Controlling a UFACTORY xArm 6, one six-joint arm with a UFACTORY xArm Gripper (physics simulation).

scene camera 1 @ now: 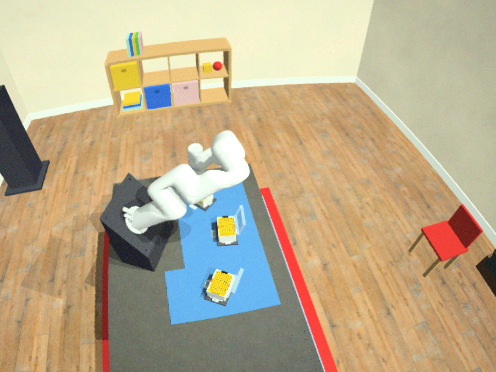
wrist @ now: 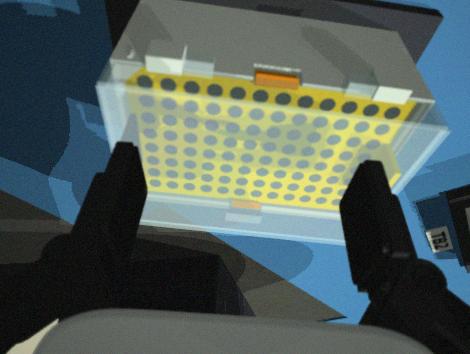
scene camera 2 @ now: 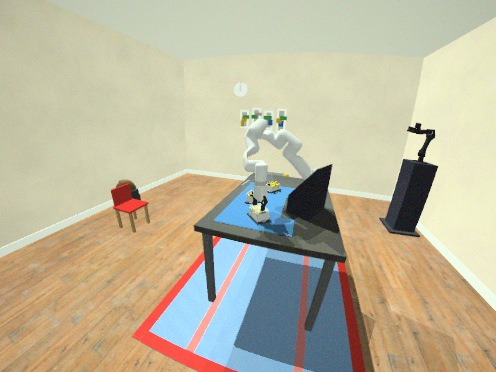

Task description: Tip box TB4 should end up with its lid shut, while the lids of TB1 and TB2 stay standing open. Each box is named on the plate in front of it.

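Seen in the pictures: gripper, fingertip midpoint: [wrist: 246, 174] [scene camera 2: 258, 207]; arm's base, link origin: [scene camera 1: 136, 220] [scene camera 2: 311, 179].
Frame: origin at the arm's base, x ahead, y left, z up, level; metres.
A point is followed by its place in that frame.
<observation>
A tip box [scene camera 1: 205, 202] @[x 0.332, y 0.197, z -0.173 m] [scene camera 2: 260, 216] @[x 0.298, y 0.329, z -0.192 m] [wrist: 260, 35] @[x 0.349, y 0.304, z -0.206 m] with a yellow rack lies below my gripper [scene camera 2: 259, 204] @[x 0.324, y 0.280, z -0.159 m] [wrist: 246, 174] @[x 0.324, y 0.280, z -0.159 m]. Its own plate is not readable; the neighbour's plate [wrist: 440, 239] @[x 0.353, y 0.023, z -0.234 m] reads TB2. The clear lid [wrist: 300, 229] @[x 0.318, y 0.230, z -0.159 m] lies down over the rack and looks shut; whether it is fully latched I cannot tell. My gripper is open and empty, its fingers above opposite ends of the lid; touch is unclear. In scene camera 1 the arm hides it. Two other boxes [scene camera 1: 226, 230] @[x 0.414, y -0.012, z -0.179 m] [scene camera 1: 220, 286] @[x 0.320, y -0.310, z -0.179 m] have lids [scene camera 1: 240, 219] @[x 0.490, y 0.010, z -0.138 m] [scene camera 1: 237, 281] @[x 0.389, y -0.343, z -0.093 m] standing open; their names are unreadable there.
The boxes stand on a blue mat [scene camera 1: 190, 305] @[x 0.170, y -0.351, z -0.236 m] on the dark table [scene camera 1: 140, 325] @[x -0.071, y -0.408, z -0.239 m]. The black arm pedestal [scene camera 1: 132, 225] @[x -0.016, y -0.043, z 0.021 m] [scene camera 2: 312, 192] @[x -0.004, y 0.194, z -0.034 m] stands beside the mat. My white arm [scene camera 1: 182, 190] @[x 0.235, y -0.121, z 0.271 m] reaches over the box nearest the shelf. A red chair [scene camera 1: 447, 240] [scene camera 2: 130, 205] stands away from the table.
</observation>
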